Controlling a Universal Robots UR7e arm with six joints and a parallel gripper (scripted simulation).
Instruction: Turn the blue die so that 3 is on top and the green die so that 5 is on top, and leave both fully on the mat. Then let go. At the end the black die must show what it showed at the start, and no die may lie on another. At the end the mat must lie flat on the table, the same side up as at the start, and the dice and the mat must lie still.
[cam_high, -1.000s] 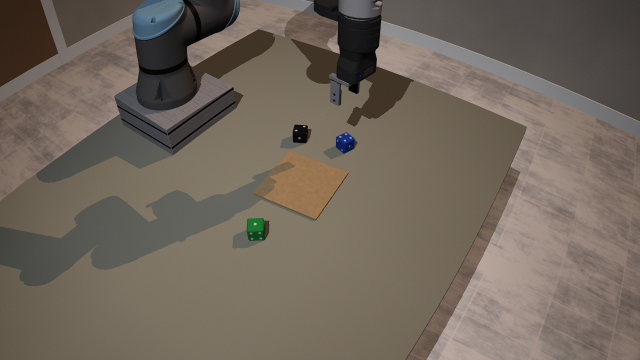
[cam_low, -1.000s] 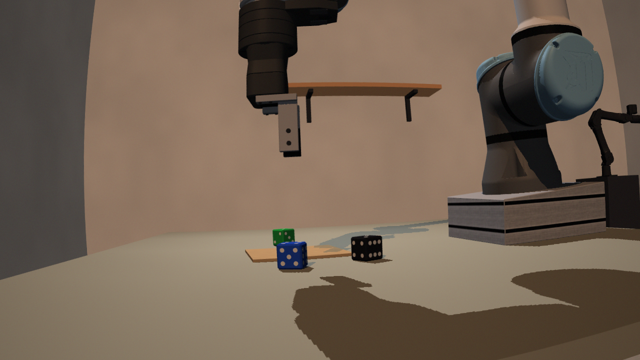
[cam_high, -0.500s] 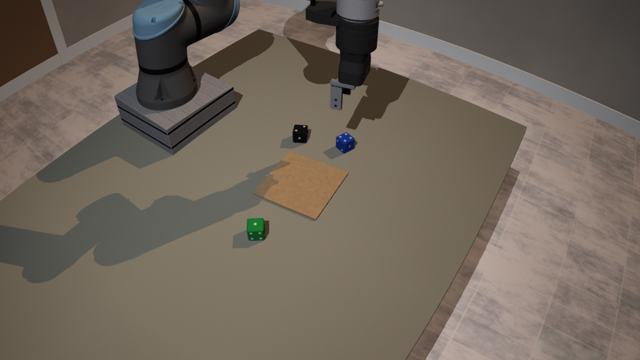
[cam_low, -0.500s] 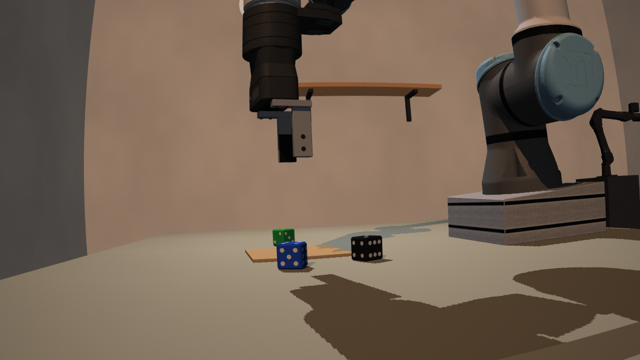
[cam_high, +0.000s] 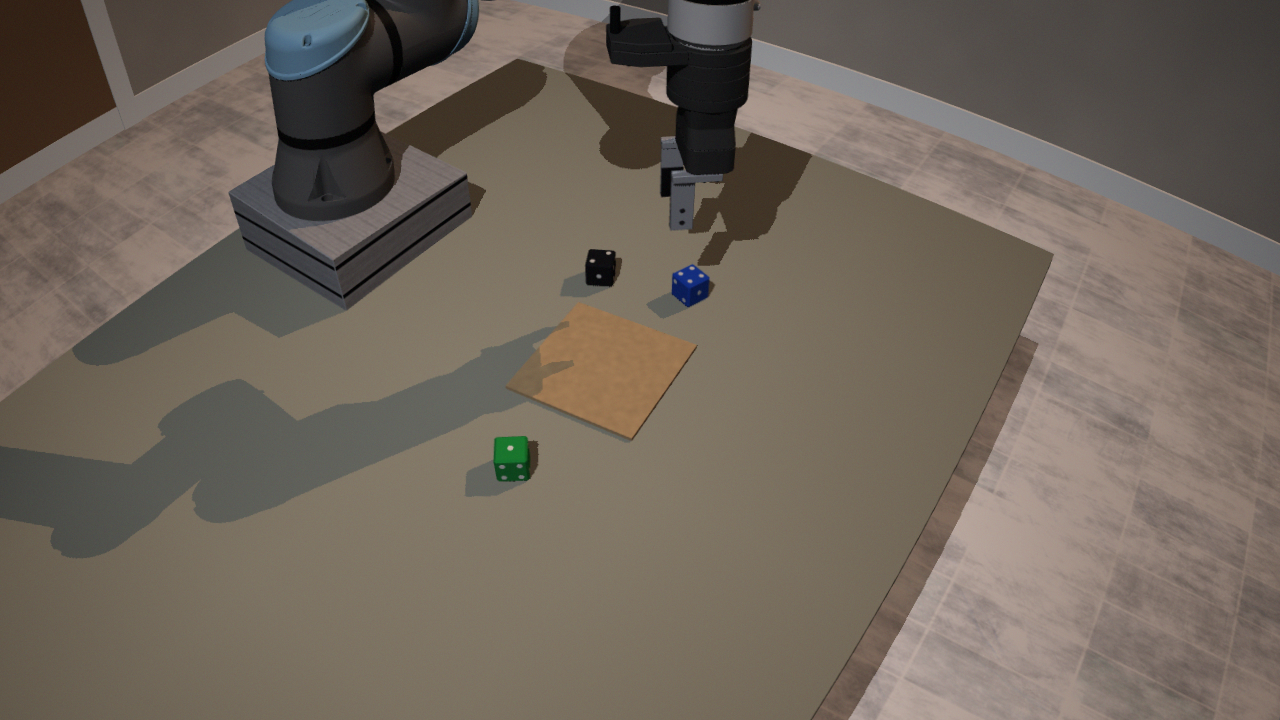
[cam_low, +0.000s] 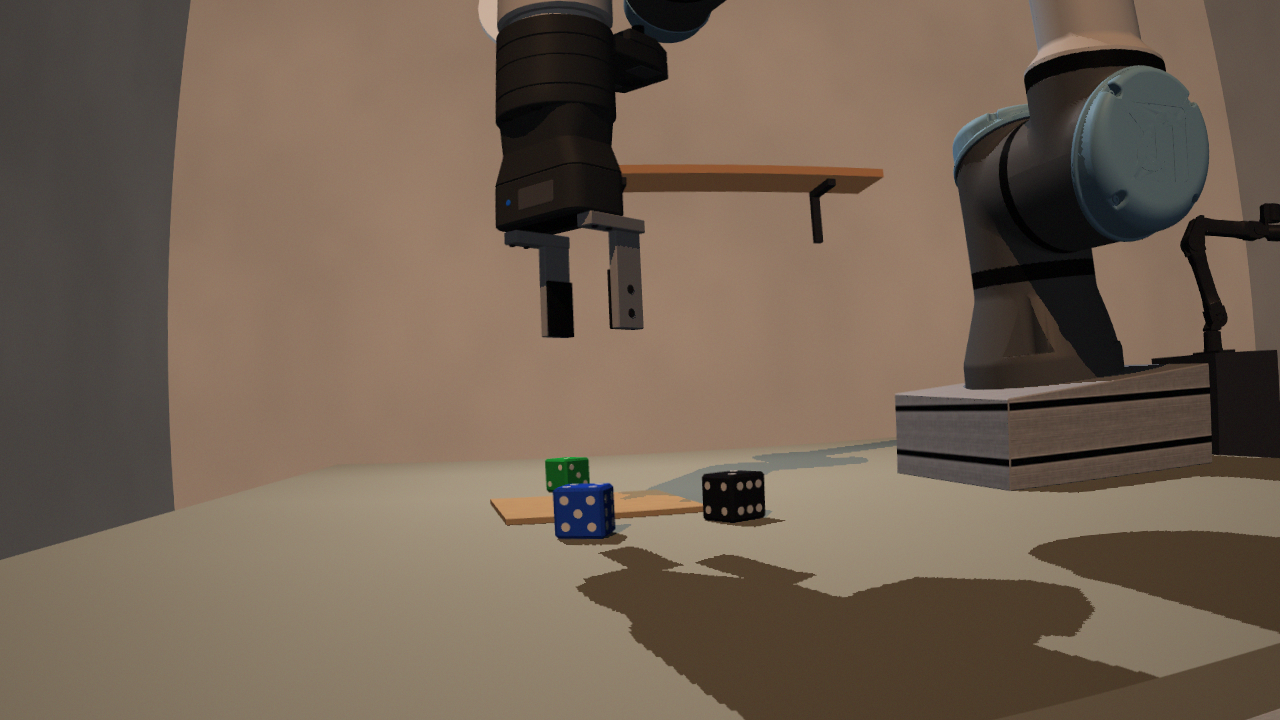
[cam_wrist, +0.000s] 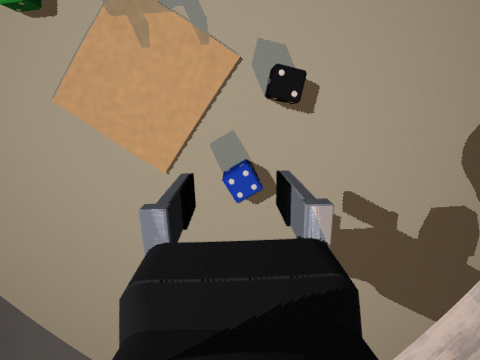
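The blue die lies 120 mm below my hand, 20 mm to the left of it and 10 mm ahead of it. Also, from my hand: green die (270 mm to the right, 120 mm below); brown mat (140 mm below, 120 mm to the right, 10 mm behind); black die (120 mm below, 90 mm behind, 10 mm to the right).
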